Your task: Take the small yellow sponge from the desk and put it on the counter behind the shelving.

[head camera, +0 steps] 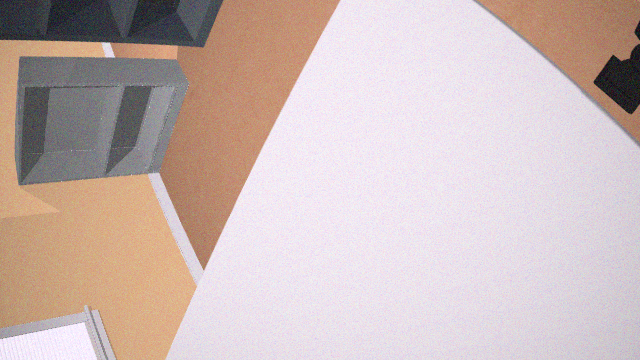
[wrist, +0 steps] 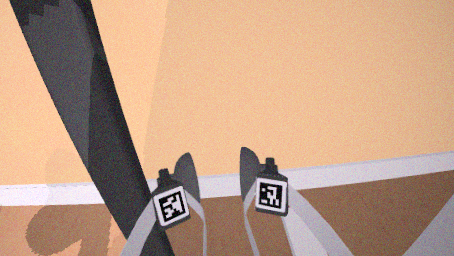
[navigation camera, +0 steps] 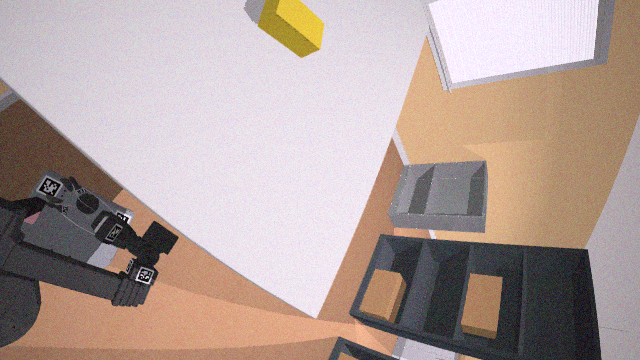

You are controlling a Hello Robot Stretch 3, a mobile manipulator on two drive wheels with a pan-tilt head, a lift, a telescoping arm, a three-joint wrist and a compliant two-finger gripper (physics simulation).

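Where they show: gripper, fingertip midpoint: (navigation camera: 54, 186); robot's base, origin of the base link: (navigation camera: 87, 202).
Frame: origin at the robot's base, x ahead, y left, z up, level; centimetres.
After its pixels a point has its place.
Observation:
The small yellow sponge (navigation camera: 295, 31) @[y -6.6, x 38.0, z 99.1 cm] lies on the white desk (head camera: 425, 200) @[y -20.6, x 19.9, z 95.0 cm] (navigation camera: 225, 150) @[y -8.6, x 17.1, z 95.0 cm], near the top edge of the navigation view. The sponge does not show in the head or wrist views. My gripper (wrist: 216, 167) @[y 9.4, x 2.0, z 46.0 cm] is open and empty in the wrist view, with wall, skirting board and brown floor beyond its fingers. In the navigation view my arm and wrist are at the lower left, beside the desk's edge and apart from the sponge. Dark shelving (head camera: 203, 27) @[y -235.3, x 64.9, z 5.5 cm] (navigation camera: 555, 300) @[y -276.3, x 40.6, z 173.3 cm] stands past the desk. I cannot clearly identify the counter.
A grey two-compartment unit (head camera: 100, 70) @[y -257.1, x 101.9, z 57.0 cm] (navigation camera: 440, 222) @[y -255.5, x 102.3, z 59.9 cm] stands by the wall, beside the dark shelving. Brown boxes (navigation camera: 382, 295) @[y -225.8, x 14.1, z 25.5 cm] (navigation camera: 482, 302) @[y -228.2, x 25.0, z 112.7 cm] sit in the shelving. Part of a pale surface (navigation camera: 425, 351) @[y -372.3, x -41.3, z 45.1 cm] shows below it. A dark slanting bar (wrist: 107, 130) crosses the wrist view's left side.

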